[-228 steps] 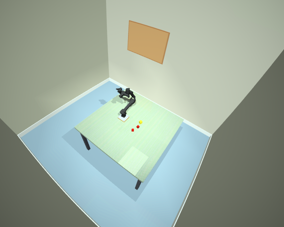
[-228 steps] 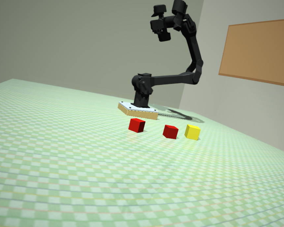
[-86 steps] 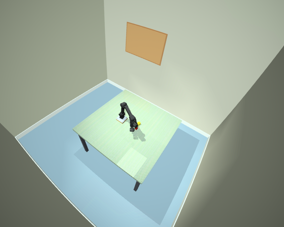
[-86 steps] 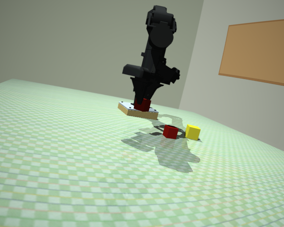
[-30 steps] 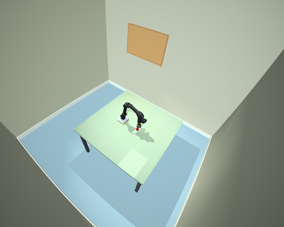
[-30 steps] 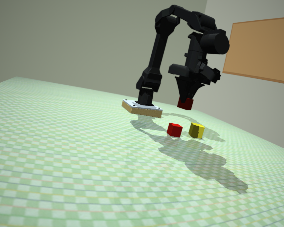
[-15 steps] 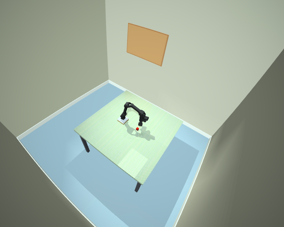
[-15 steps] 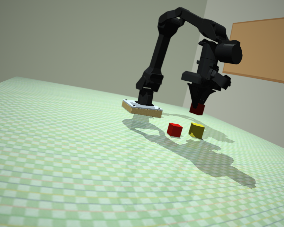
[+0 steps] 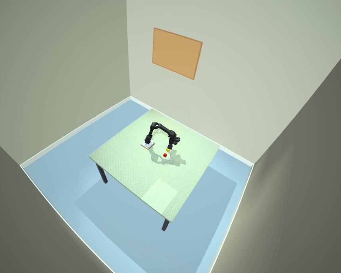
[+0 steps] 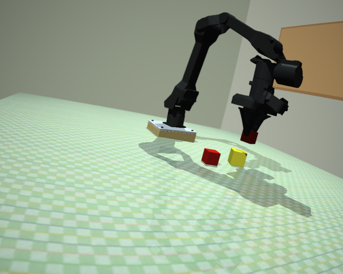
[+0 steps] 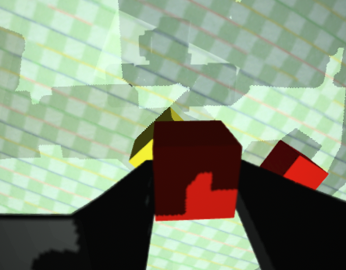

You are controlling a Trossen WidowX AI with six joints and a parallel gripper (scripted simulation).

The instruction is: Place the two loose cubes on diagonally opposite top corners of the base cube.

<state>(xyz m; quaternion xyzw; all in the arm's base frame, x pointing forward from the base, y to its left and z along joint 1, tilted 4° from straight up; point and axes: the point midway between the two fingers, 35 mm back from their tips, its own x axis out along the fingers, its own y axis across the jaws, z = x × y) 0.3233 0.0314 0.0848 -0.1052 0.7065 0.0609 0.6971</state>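
Right now my gripper tip is 2 cm past the yellow cube and 7 cm above it.
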